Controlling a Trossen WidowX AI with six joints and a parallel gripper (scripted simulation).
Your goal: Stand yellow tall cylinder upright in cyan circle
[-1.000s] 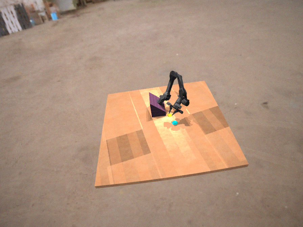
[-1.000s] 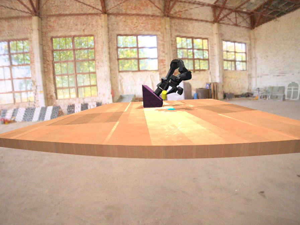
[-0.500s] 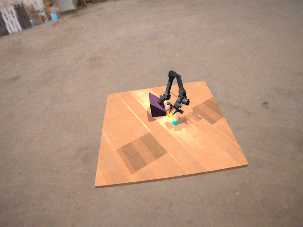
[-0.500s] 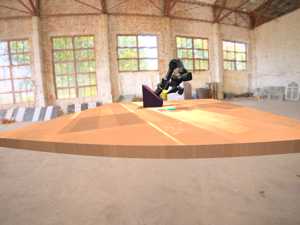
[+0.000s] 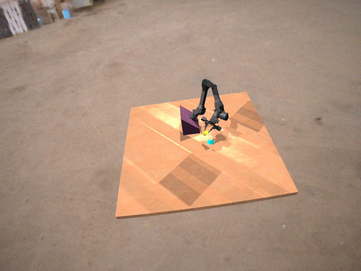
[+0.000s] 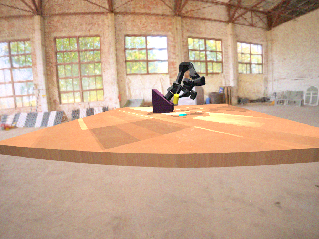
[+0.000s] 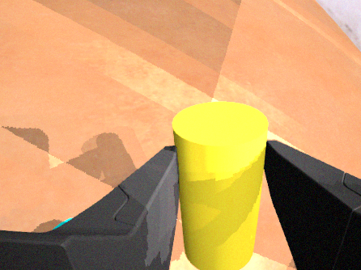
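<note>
Now: gripper tip 1 cm past the cyan circle, 3 cm to the right of it and 13 cm above it. The rest, counted from my gripper tip: yellow cylinder (1 cm behind, 1 cm to the right, 2 cm below).
</note>
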